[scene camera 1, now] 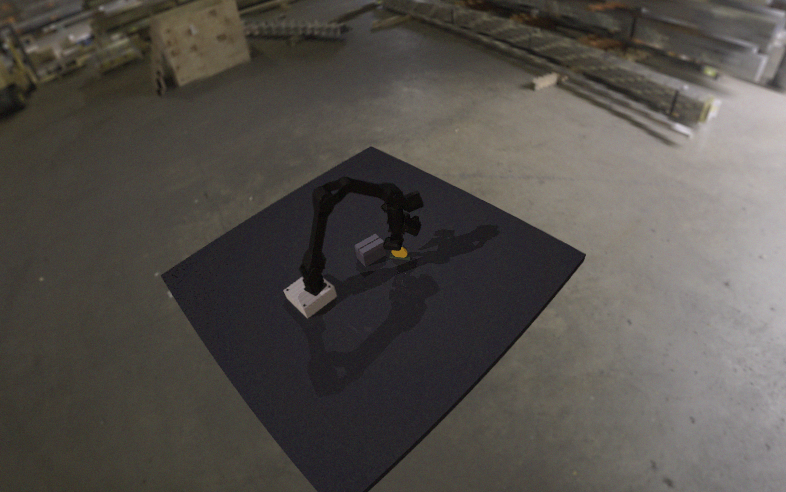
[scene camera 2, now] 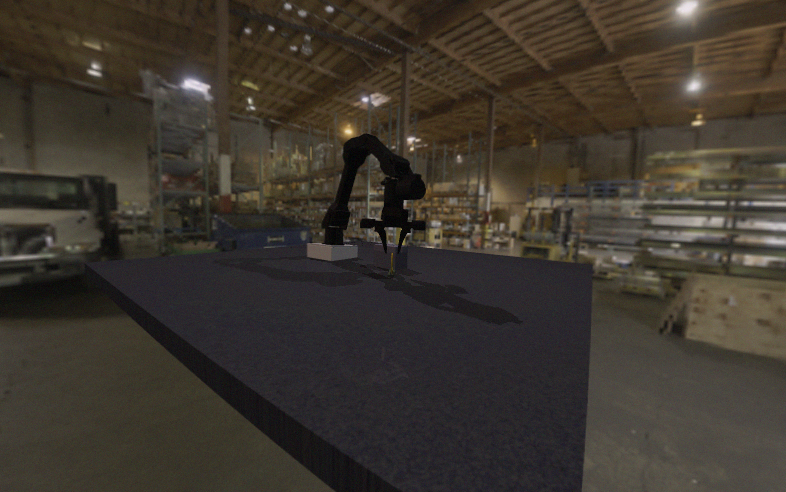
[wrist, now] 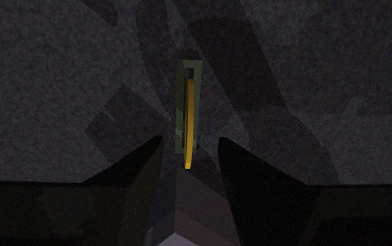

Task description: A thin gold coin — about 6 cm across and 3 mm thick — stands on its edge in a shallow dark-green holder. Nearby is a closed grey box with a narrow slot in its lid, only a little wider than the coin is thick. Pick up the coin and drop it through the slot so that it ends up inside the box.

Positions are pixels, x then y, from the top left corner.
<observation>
My gripper shows in scene camera 1, in scene camera 2 and in the wrist view (191, 143). The same spot on my gripper: (scene camera 1: 412, 225) is (scene camera 2: 388, 210).
</observation>
